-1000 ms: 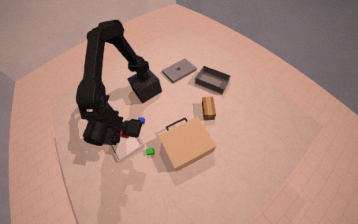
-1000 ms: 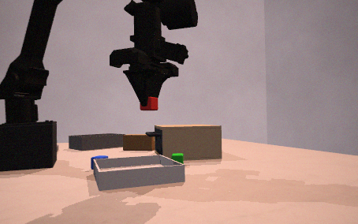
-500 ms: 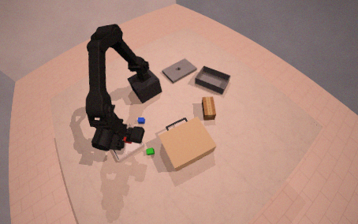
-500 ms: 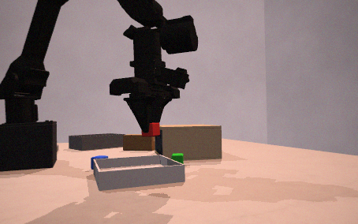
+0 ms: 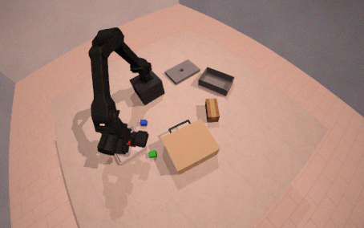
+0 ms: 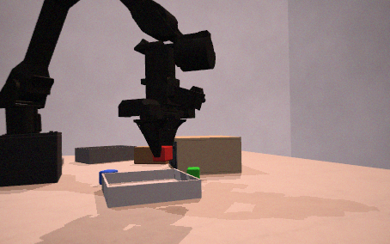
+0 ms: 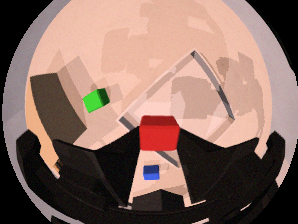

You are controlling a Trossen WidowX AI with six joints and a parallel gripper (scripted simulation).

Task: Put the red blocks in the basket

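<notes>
The grey flat piece lies 23 cm behind my hand, 49 cm to the left of it and 8 cm below it. From my hand the other things lie so: blue block: 8 cm behind, 10 cm to the left, 8 cm below; then drawer: 16 cm ahead, 19 cm to the left, 6 cm below; then grey basket: 4 cm behind, 3 cm to the right, 8 cm below.
</notes>
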